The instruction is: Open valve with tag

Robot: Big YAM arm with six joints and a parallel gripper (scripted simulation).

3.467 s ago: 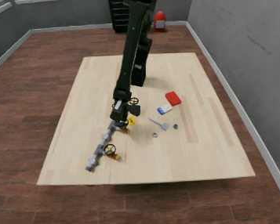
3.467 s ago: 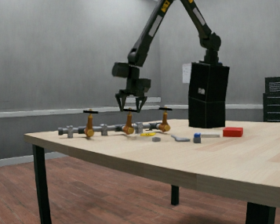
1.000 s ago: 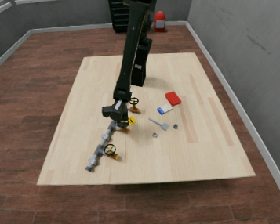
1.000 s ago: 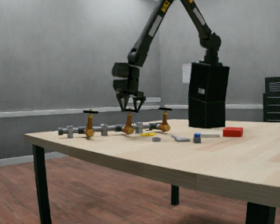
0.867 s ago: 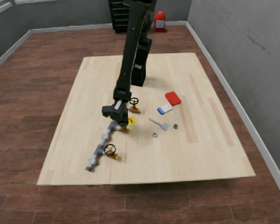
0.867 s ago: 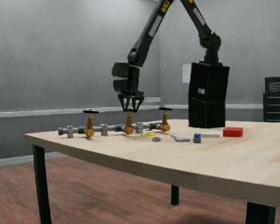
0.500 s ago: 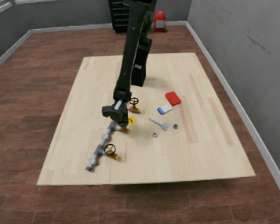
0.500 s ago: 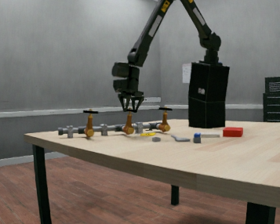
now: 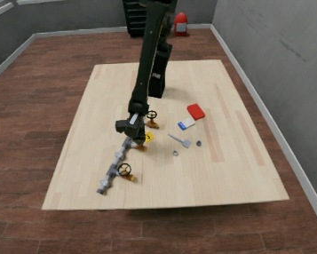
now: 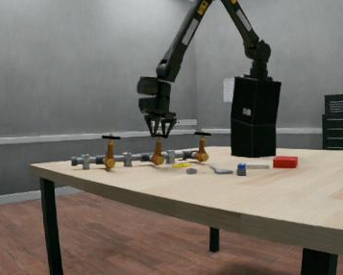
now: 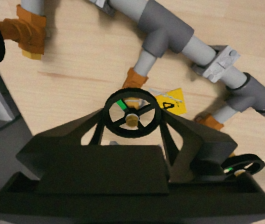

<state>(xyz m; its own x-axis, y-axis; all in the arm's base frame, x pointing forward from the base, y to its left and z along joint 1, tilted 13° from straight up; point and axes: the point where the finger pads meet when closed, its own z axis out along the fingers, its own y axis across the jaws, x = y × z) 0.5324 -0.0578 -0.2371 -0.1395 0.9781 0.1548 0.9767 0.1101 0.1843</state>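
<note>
The yellow tag is 12 cm below my hand, 9 cm behind it and 3 cm to the left of it. Also, from my hand: blue-and-white block 30 cm to the left, 18 cm behind, 11 cm below; then grey flat tool 25 cm to the left, 11 cm below, 5 cm behind; then grey part 36 cm to the left, 11 cm below, 3 cm behind.
</note>
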